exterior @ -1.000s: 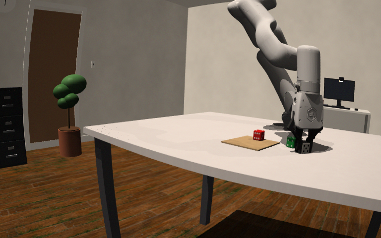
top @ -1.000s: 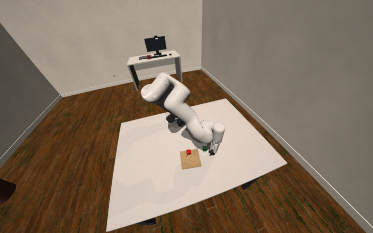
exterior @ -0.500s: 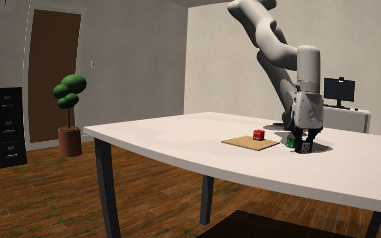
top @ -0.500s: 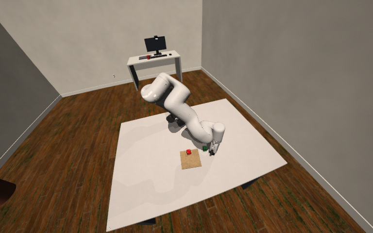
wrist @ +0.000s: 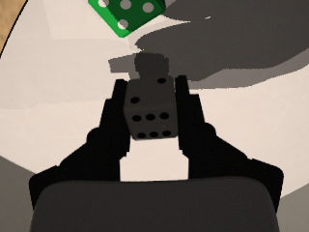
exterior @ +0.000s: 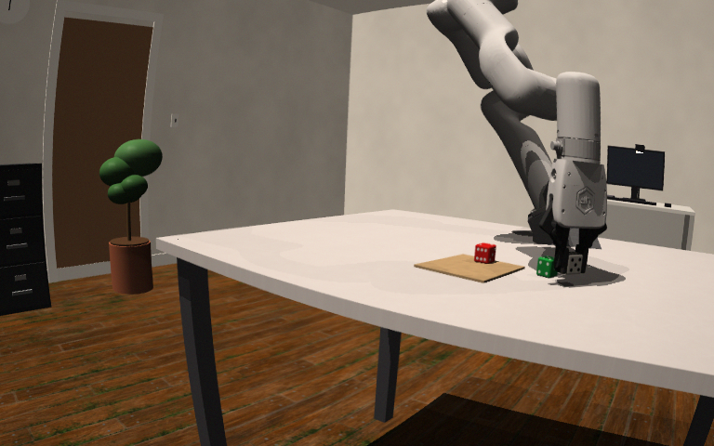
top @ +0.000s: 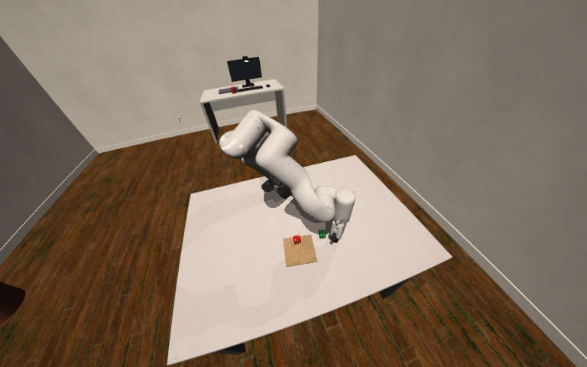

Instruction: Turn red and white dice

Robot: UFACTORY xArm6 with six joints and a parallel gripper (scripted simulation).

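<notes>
The tan mat is 2 cm behind my hand, 18 cm to the right of it and 4 cm below it. Also, from my hand: red die 7 cm behind, 17 cm to the right, 2 cm below; then green die 5 cm behind, 5 cm to the right, 3 cm below; then white die 1 cm below.
</notes>
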